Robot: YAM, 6 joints.
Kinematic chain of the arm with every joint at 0, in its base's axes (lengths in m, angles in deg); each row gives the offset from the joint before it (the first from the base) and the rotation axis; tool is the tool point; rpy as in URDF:
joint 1: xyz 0 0 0.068 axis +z
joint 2: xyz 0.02 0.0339 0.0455 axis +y
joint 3: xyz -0.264 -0.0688 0 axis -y
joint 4: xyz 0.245 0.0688 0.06 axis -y
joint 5: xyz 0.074 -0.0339 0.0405 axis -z
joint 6: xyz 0.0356 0 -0.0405 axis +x
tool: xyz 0 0 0 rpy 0 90 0
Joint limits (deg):
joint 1: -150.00..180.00
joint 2: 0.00..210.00
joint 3: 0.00..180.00
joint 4: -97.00..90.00
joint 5: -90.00..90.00
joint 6: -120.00..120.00
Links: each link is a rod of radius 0.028 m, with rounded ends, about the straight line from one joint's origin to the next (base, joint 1, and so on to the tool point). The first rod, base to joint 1, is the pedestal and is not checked.
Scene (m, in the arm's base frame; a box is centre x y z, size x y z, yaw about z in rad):
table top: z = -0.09
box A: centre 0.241 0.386 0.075 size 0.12 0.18 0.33 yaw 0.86
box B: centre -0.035 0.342 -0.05 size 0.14 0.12 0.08 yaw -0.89
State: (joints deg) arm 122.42 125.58 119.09 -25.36 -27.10 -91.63
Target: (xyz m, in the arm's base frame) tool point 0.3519 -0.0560 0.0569
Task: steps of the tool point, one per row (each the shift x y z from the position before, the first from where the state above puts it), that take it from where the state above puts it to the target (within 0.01 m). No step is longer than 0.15 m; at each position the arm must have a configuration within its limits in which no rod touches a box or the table.
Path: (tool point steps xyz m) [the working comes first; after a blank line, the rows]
Joints at the target: -10.43 126.98 73.75 -45.95 -14.04 -91.63
Straight joint move there: touches box A.

1: 0.1104 0.0528 0.0018
2: 0.1189 0.0244 0.0016
3: 0.1203 -0.0050 0.0015
4: 0.1143 -0.0335 0.0014
5: 0.1018 -0.0594 0.0012
6: 0.0834 -0.0813 0.0010
7: 0.0605 -0.0978 0.0008
8: 0.0346 -0.1080 0.0007
9: 0.0072 -0.1113 0.0005
10: -0.0028 -0.0202 -0.0816
11: -0.0226 -0.0181 -0.0733
12: -0.0379 -0.0141 -0.0599
13: -0.0472 -0.0094 -0.0432

